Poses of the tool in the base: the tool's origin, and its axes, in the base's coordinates. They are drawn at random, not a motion.
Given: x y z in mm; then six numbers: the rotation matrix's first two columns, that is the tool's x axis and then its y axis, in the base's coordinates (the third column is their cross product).
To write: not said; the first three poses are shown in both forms.
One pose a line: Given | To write
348 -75 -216 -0.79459 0.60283 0.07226 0.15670 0.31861 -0.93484 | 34.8 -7.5 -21.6 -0.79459 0.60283 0.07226 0.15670 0.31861 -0.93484
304 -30 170 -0.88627 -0.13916 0.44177 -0.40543 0.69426 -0.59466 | 30.4 -3.0 17.0 -0.88627 -0.13916 0.44177 -0.40543 0.69426 -0.59466
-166 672 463 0.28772 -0.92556 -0.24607 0.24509 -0.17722 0.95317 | -16.6 67.2 46.3 0.28772 -0.92556 -0.24607 0.24509 -0.17722 0.95317
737 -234 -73 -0.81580 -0.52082 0.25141 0.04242 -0.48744 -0.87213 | 73.7 -23.4 -7.3 -0.81580 -0.52082 0.25141 0.04242 -0.48744 -0.87213
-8 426 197 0.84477 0.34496 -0.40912 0.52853 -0.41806 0.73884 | -0.8 42.6 19.7 0.84477 0.34496 -0.40912 0.52853 -0.41806 0.73884
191 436 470 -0.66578 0.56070 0.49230 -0.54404 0.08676 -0.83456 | 19.1 43.6 47.0 -0.66578 0.56070 0.49230 -0.54404 0.08676 -0.83456
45 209 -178 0.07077 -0.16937 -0.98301 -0.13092 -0.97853 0.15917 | 4.5 20.9 -17.8 0.07077 -0.16937 -0.98301 -0.13092 -0.97853 0.15917
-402 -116 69 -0.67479 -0.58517 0.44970 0.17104 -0.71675 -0.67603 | -40.2 -11.6 6.9 -0.67479 -0.58517 0.44970 0.17104 -0.71675 -0.67603
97 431 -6 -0.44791 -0.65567 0.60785 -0.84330 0.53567 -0.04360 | 9.7 43.1 -0.6 -0.44791 -0.65567 0.60785 -0.84330 0.53567 -0.04360
